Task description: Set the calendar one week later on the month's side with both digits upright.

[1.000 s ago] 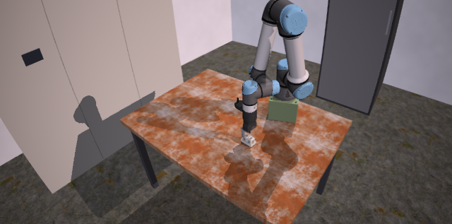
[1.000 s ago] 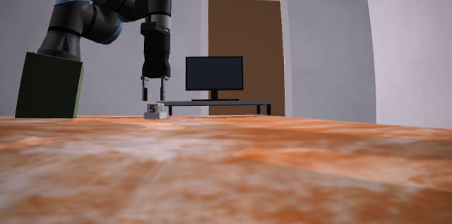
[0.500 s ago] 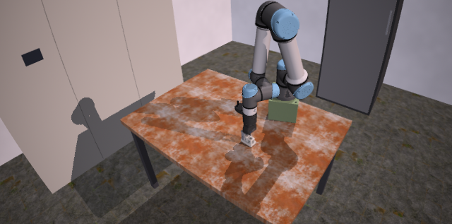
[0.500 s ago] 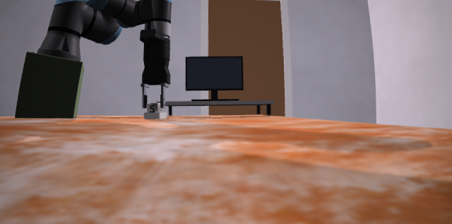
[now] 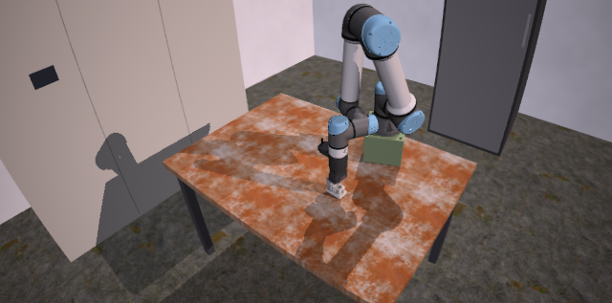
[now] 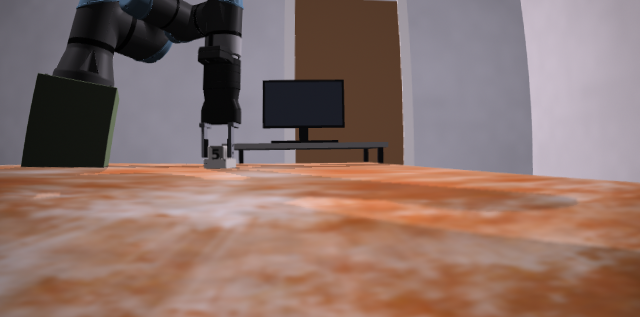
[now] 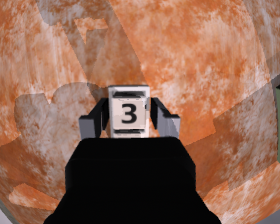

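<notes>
Right now the white tray is 3 cm below my hand and 2 cm to the left of it.
</notes>
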